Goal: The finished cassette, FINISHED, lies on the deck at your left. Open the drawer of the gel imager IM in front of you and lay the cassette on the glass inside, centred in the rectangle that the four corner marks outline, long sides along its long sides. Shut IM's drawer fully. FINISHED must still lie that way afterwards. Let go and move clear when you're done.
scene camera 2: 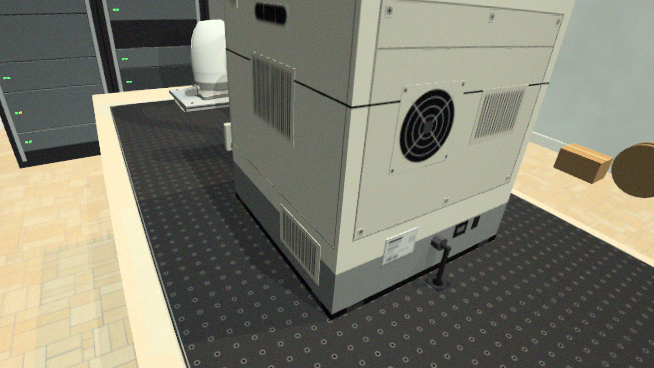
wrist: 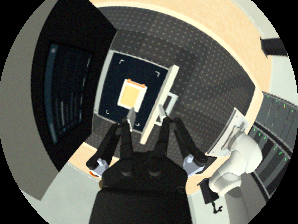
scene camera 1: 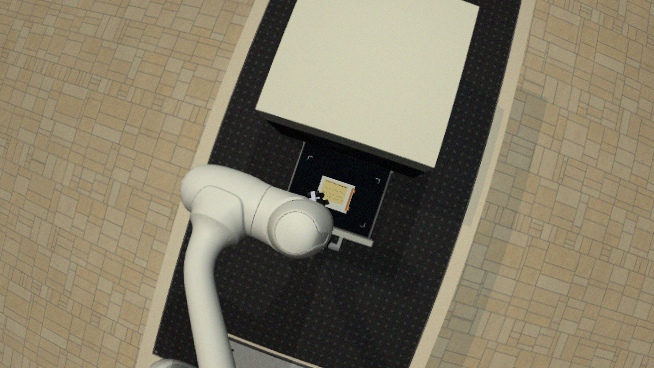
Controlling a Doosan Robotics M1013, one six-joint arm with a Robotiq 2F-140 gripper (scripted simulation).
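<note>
Visible to me: a cassette, a gel imager IM and my gripper.
</note>
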